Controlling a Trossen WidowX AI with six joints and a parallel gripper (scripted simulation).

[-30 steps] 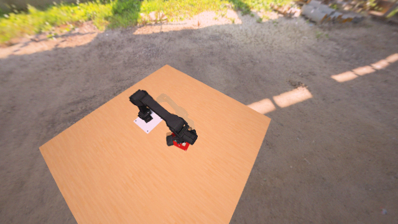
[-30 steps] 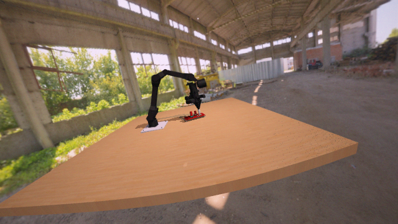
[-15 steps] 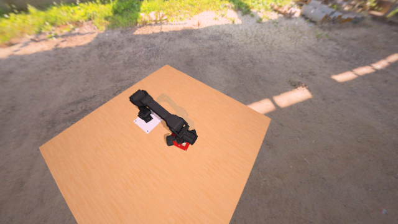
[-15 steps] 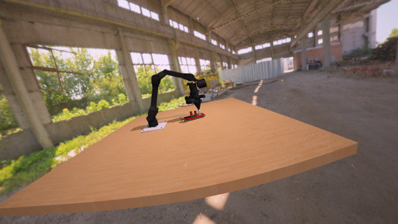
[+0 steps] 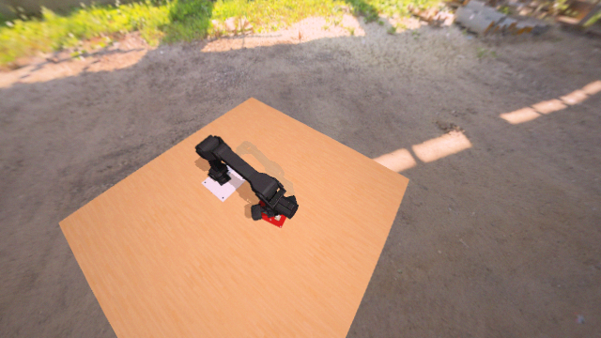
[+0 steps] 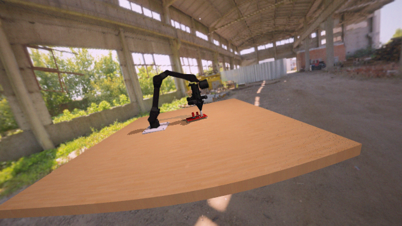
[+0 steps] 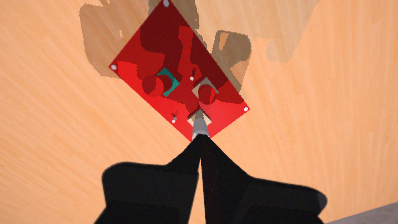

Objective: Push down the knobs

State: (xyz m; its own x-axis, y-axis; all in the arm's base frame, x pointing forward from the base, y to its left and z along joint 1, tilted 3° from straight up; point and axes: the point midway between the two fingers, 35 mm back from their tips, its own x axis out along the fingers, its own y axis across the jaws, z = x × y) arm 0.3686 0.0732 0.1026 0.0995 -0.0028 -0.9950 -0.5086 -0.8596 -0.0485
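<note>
The grey knob is 20 mm below my gripper tip. From my gripper tip the other things lie so: red knob: 60 mm behind, 20 mm to the right, 20 mm below.
</note>
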